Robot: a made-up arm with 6 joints. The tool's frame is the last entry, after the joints.
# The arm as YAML. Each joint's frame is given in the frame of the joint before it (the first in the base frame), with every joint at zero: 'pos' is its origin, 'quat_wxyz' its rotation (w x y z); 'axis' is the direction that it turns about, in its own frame. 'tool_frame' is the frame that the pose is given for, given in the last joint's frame.
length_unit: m
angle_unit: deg
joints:
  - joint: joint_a
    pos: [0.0, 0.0, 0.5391]
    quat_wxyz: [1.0, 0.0, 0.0, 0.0]
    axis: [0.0, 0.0, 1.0]
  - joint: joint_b
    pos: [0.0, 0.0, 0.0]
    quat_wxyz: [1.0, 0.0, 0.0, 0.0]
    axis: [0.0, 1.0, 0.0]
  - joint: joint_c
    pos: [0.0, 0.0, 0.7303]
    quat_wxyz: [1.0, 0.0, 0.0, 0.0]
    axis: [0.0, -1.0, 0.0]
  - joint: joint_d
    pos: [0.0, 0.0, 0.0]
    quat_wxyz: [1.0, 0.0, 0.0, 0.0]
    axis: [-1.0, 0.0, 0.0]
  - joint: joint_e
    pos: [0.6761, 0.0, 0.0]
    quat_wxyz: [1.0, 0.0, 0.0, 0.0]
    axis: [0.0, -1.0, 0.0]
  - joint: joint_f
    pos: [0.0, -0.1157, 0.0]
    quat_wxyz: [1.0, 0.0, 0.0, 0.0]
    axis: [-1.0, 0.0, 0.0]
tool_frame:
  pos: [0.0, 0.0, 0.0]
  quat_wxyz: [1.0, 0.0, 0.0, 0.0]
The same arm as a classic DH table. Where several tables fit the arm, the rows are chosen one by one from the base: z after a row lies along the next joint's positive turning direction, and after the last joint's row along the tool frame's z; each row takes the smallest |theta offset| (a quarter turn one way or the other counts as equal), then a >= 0, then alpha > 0; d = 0 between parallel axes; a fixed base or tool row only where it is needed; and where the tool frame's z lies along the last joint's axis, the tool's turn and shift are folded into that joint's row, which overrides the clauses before.
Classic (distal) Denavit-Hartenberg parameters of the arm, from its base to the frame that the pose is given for. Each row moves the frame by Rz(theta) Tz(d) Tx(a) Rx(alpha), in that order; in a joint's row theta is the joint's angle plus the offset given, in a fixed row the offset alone. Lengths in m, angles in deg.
joint_a: a 0  alpha -90  d 0.5391  theta_offset 0
joint_b: a 0.7303  alpha 180  d 0  theta_offset -90
joint_c: a 0  alpha -90  d 0  theta_offset 0
joint_d: a 0  alpha 90  d -0.6761  theta_offset 0
joint_e: a 0  alpha -90  d 0.1157  theta_offset 0
joint_f: a 0  alpha 90  d 0  theta_offset 90
tool (fixed): a 0  alpha 0  d 0  theta_offset -90

